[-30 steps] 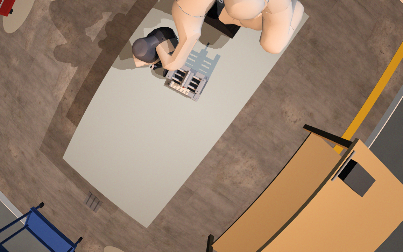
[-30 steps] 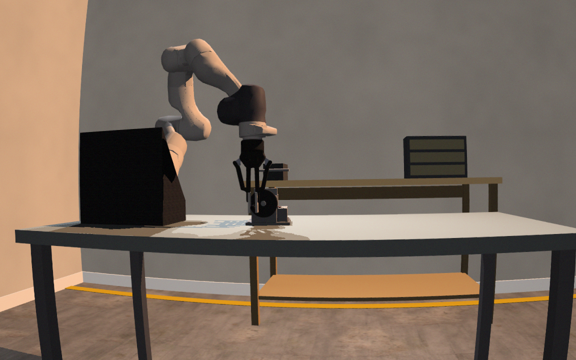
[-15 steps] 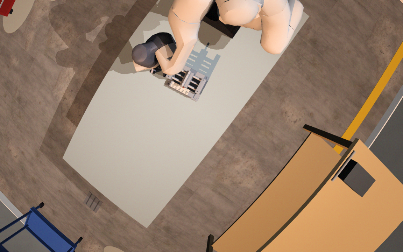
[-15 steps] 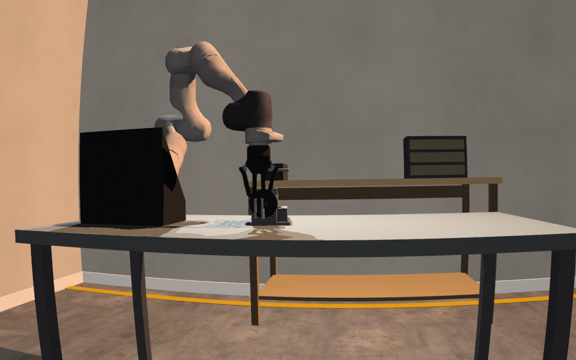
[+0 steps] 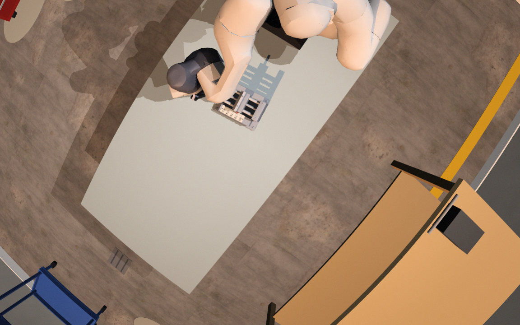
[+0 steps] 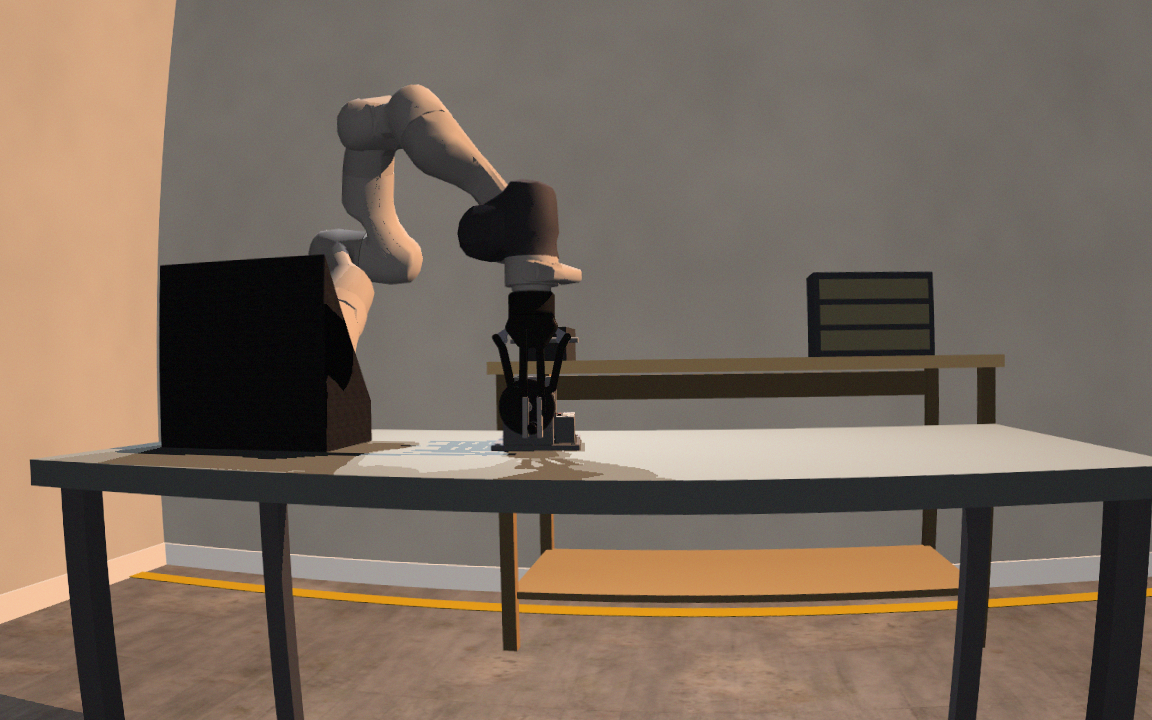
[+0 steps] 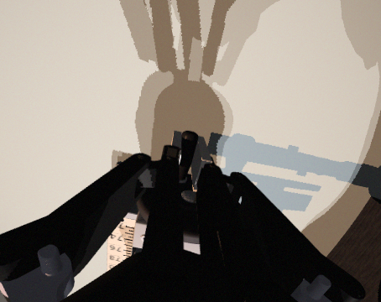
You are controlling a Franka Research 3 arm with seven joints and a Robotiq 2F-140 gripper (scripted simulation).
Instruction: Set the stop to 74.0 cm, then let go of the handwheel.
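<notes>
My gripper is now 20 mm to the right of the black handwheel and 10 mm above it.
</notes>
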